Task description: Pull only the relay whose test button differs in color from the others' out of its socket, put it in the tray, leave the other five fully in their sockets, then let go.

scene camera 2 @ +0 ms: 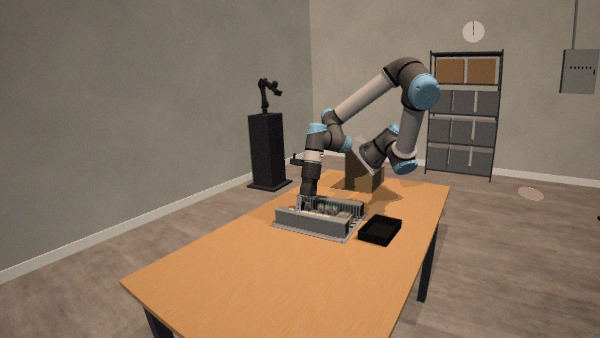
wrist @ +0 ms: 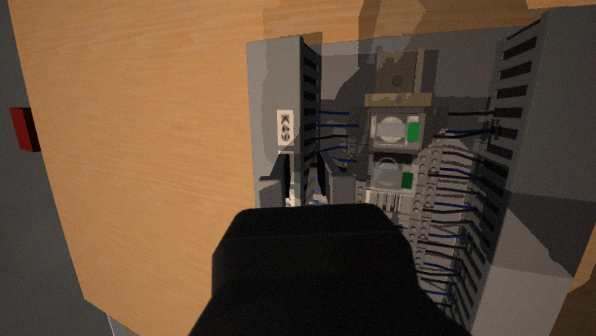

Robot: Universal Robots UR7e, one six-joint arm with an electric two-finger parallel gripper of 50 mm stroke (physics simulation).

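Pixels of known places: gripper, between the fingertips: [scene camera 2: 299,210] [wrist: 303,166]; arm's base, origin of its link: [scene camera 2: 369,157].
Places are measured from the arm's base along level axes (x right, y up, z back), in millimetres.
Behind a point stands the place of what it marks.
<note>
In the wrist view one relay [wrist: 390,129] @(x 146, y -91, z -484 mm) with a green button sits in the top socket, and a second relay [wrist: 386,177] @(x 116, y -91, z -484 mm) with a green button sits just below it. Below that an open socket [wrist: 382,200] @(x 85, y -127, z -484 mm) shows bare slots. The other relays are hidden by the gripper body or too small to tell. My gripper [wrist: 303,166] @(x 116, y -100, z -543 mm) [scene camera 2: 304,205] @(x 116, y -100, z -543 mm) is over the inner edge of the labelled duct, left of the sockets. Its fingers stand partly apart, with duct edge and wires showing between them and no relay visible there. The right finger hides part of the gap. The black tray [scene camera 2: 380,229] @(x -192, y -156, z -468 mm) looks empty.
The grey labelled duct [wrist: 270,90] @(x 172, y -96, z -568 mm) [scene camera 2: 310,223] @(x 46, y -124, z -585 mm) and a second slotted duct [wrist: 560,125] @(x 151, y -96, z -401 mm) wall in the sockets, with wires between. A rail [wrist: 387,70] @(x 190, y -155, z -488 mm) and its end stop [wrist: 398,100] @(x 164, y -119, z -480 mm) lie beyond the top relay. A red block [wrist: 24,129] is past the table edge.
</note>
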